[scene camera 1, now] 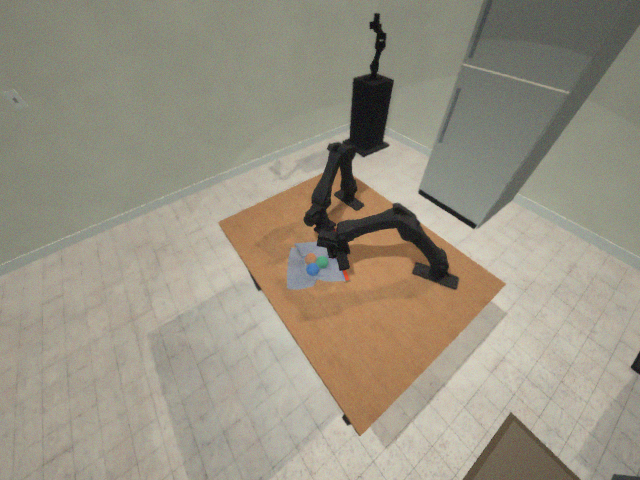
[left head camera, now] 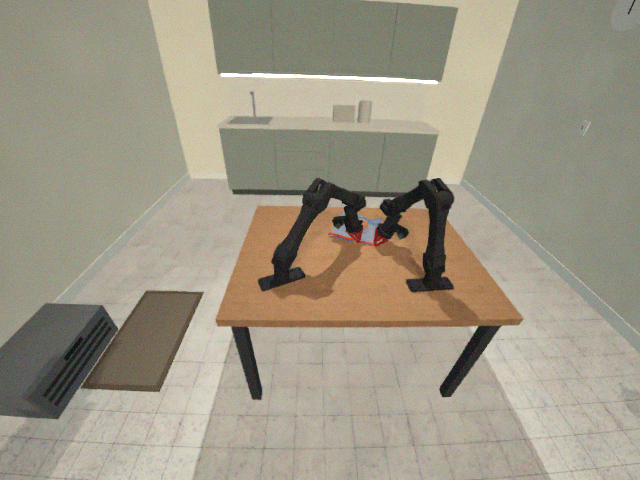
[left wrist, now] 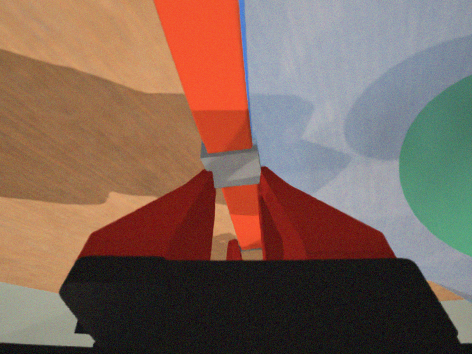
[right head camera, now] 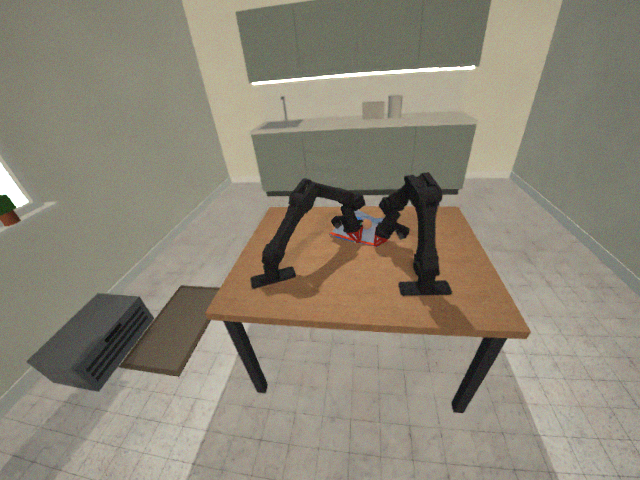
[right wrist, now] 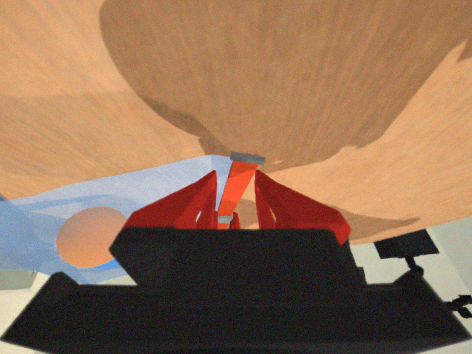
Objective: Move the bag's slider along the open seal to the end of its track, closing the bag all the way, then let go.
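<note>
The pale blue bag [scene camera 1: 299, 273] [left wrist: 300, 30] [right wrist: 150, 175] lies near the table's far edge in the head views, its orange seal strip [left head camera: 338, 236] [left wrist: 210, 50] [right wrist: 235, 187] along the near side. My left gripper [left head camera: 358, 240] [right head camera: 359, 240] is shut on the grey slider [left wrist: 234, 167] [right wrist: 225, 219], which straddles the strip. My right gripper [left head camera: 377, 243] [right head camera: 376, 243] [right wrist: 235, 177] is slightly open around the strip, near its grey end cap [right wrist: 247, 158], and grips nothing. In scene camera 1 the arms hide both pairs of fingertips.
An orange ball [scene camera 1: 310, 258] [right wrist: 91, 237], a green ball [scene camera 1: 322, 261] [left wrist: 445, 165] and a blue ball [scene camera 1: 312, 269] are grouped at the bag. The two grippers stand close together along the strip. The table [left head camera: 361, 304] [right head camera: 361, 310] [scene camera 1: 361, 361] carries both arm bases.
</note>
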